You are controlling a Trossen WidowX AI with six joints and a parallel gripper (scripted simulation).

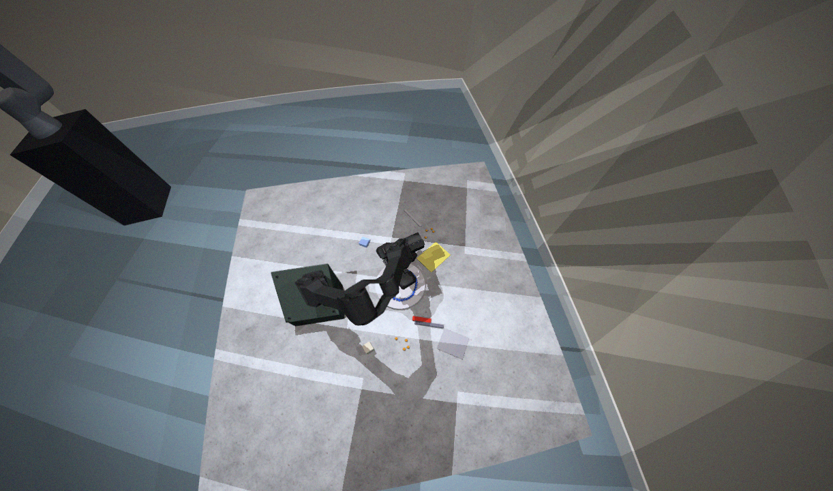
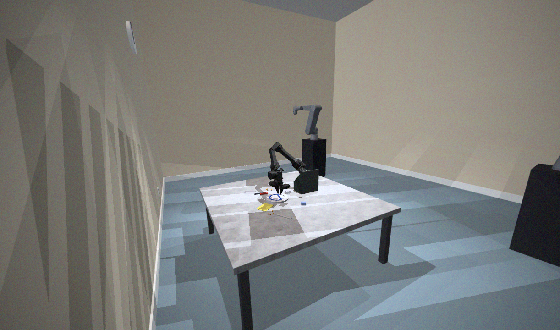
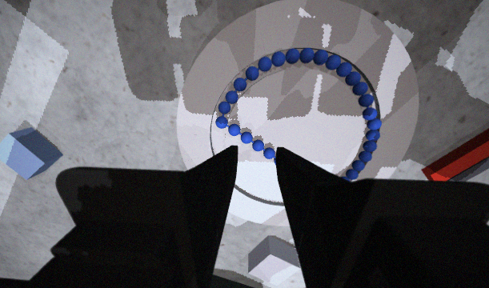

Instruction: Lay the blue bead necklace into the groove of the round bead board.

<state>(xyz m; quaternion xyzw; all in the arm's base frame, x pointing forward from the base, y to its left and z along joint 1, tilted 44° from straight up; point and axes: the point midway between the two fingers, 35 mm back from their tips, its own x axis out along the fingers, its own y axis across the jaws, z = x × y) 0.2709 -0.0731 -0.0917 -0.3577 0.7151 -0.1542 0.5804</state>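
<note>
Right now the round white bead board is 30 mm to the right of my gripper tip and 40 mm below it. From my gripper tip the other things lie so: blue block (100 mm behind, 200 mm to the left, 40 mm below); yellow sheet (170 mm ahead, 60 mm to the left, 50 mm below); grey tool (60 mm ahead, 200 mm to the right, 40 mm below).
</note>
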